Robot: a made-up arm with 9 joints.
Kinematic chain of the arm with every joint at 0, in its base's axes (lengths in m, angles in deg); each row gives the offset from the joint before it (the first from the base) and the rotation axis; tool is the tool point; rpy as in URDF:
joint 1: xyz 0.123 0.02 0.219 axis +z
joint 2: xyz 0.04 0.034 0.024 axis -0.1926 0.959 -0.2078
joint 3: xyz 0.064 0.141 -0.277 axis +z
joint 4: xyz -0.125 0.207 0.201 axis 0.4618 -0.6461 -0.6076
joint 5: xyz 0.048 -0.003 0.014 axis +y
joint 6: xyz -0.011 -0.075 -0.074 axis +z
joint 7: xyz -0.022 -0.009 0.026 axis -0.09 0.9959 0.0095
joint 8: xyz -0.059 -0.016 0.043 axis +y
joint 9: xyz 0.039 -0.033 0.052 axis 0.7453 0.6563 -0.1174
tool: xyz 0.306 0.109 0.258 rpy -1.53 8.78 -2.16
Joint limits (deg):
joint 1: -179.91..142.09
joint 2: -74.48..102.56
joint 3: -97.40..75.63
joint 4: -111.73..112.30
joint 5: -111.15..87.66
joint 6: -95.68..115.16
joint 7: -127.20..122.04
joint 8: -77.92..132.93
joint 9: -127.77..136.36
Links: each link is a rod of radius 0.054 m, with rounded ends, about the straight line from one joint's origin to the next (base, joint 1, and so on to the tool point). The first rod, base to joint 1, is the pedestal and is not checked.
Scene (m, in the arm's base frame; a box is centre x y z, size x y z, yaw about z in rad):
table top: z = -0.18
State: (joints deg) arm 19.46 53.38 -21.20 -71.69 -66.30 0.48 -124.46 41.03 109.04
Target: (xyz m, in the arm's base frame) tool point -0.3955 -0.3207 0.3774
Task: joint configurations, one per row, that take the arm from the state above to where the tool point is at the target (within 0.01 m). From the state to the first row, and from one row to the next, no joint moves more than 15 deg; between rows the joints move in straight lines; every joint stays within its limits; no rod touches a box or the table.
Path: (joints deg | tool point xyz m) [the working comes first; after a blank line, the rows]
Joints at the target: 83.55 74.18 35.93 -111.73 -56.51 30.79 -109.31 73.56 131.92
Straight joint move there: clear.

1: 32.28 57.54 -9.77 -79.70 -64.34 6.54 -121.43 47.54 113.62 | 0.0930 0.5936 -0.0257
2: 45.10 61.70 1.65 -87.71 -62.38 12.60 -118.40 54.04 118.19 | -0.2420 0.5404 -0.0380
3: 57.91 65.86 13.08 -95.71 -60.43 18.67 -115.37 60.55 122.77 | -0.5068 0.3007 0.0525
4: 70.73 70.02 24.51 -103.72 -58.47 24.73 -112.34 67.05 127.34 | -0.5677 -0.0366 0.2125
5: 83.55 74.18 35.93 -111.73 -56.51 30.79 -109.31 73.56 131.92 | -0.3955 -0.3207 0.3774

